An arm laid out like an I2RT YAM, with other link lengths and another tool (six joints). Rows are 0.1 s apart.
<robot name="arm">
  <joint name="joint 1" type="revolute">
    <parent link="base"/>
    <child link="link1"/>
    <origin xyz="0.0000 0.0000 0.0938" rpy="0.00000 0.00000 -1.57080"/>
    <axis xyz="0 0 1"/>
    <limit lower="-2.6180" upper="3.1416"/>
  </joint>
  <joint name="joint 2" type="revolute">
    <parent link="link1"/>
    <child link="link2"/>
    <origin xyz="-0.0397 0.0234 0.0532" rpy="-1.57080 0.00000 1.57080"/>
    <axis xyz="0 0 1"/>
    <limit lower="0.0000" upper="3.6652"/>
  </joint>
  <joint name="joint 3" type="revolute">
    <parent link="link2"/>
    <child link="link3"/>
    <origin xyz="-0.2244 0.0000 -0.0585" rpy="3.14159 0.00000 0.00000"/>
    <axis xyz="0 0 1"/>
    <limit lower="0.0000" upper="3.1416"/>
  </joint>
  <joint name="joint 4" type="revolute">
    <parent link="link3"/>
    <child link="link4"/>
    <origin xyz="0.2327 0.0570 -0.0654" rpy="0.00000 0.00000 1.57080"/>
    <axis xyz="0 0 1"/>
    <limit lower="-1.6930" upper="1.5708"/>
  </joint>
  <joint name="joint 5" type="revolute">
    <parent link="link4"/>
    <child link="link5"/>
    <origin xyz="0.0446 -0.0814 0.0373" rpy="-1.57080 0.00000 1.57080"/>
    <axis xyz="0 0 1"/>
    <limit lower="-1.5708" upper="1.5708"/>
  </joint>
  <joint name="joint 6" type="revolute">
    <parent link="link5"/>
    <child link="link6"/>
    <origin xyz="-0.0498 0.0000 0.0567" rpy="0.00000 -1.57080 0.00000"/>
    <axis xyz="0 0 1"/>
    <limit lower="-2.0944" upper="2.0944"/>
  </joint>
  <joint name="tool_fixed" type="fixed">
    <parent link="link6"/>
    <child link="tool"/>
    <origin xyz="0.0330 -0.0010 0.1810" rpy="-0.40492 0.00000 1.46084"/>
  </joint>
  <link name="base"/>
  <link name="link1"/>
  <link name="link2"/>
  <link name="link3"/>
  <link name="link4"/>
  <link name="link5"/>
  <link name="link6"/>
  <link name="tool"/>
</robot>
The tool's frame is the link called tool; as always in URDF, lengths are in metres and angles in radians.
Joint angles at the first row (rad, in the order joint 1, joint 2, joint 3, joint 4, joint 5, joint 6):
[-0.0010, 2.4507, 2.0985, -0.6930, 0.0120, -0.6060]
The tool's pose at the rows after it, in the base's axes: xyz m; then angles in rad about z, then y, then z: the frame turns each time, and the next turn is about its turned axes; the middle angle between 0 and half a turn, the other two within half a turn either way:
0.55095 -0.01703 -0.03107 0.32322 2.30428 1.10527
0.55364 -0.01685 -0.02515 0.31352 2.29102 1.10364
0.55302 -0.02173 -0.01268 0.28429 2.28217 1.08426
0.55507 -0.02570 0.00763 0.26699 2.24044 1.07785
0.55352 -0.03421 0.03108 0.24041 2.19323 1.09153
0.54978 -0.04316 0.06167 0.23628 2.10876 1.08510
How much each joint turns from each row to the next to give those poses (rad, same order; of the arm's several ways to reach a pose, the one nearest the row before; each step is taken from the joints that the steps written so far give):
[-0.0005, 0.0060, 0.0001, -0.0187, 0.0129, -0.0049]
[0.0006, -0.0083, 0.0045, -0.0001, 0.0019, 0.0096]
[-0.0020, -0.0300, -0.0069, -0.0105, 0.0170, 0.0069]
[-0.0091, -0.0637, -0.0437, 0.0211, -0.0037, 0.0071]
[-0.0216, -0.0776, -0.0511, 0.0151, -0.0121, 0.0240]
[-0.0294, -0.1439, -0.1486, 0.0875, -0.0323, -0.0116]

